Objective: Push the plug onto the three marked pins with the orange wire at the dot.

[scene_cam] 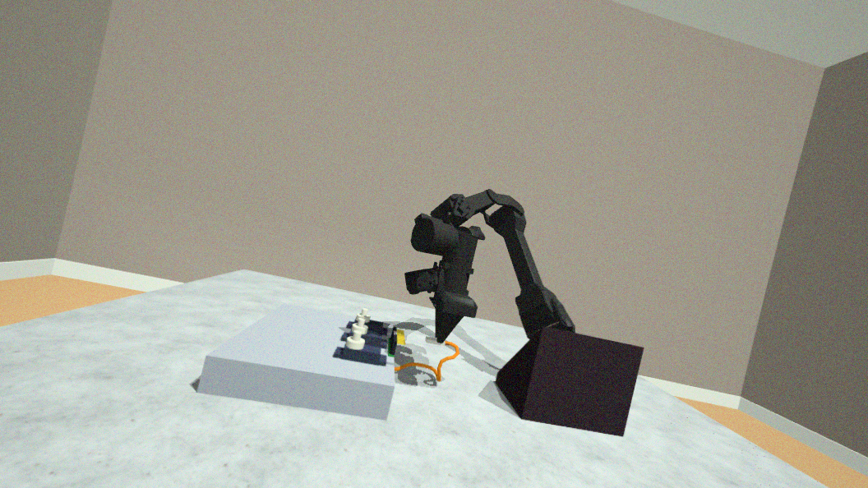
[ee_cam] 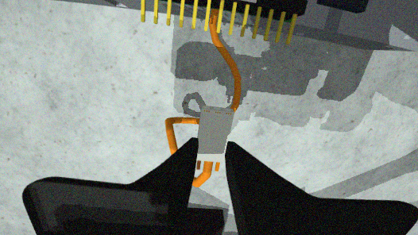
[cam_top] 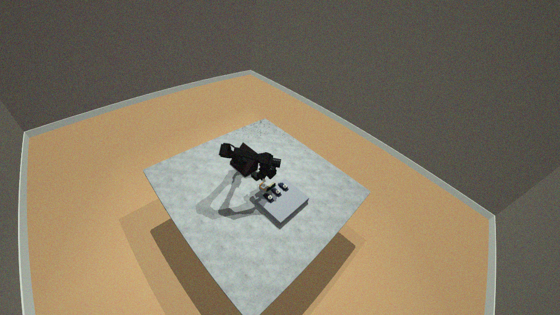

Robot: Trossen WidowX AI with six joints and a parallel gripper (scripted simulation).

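The red dot is 8 cm ahead of my gripper tip and 1 cm to the right of it. Round my gripper tip: grey printed holder: 24 cm ahead, 1 cm to the left, 5 cm below.
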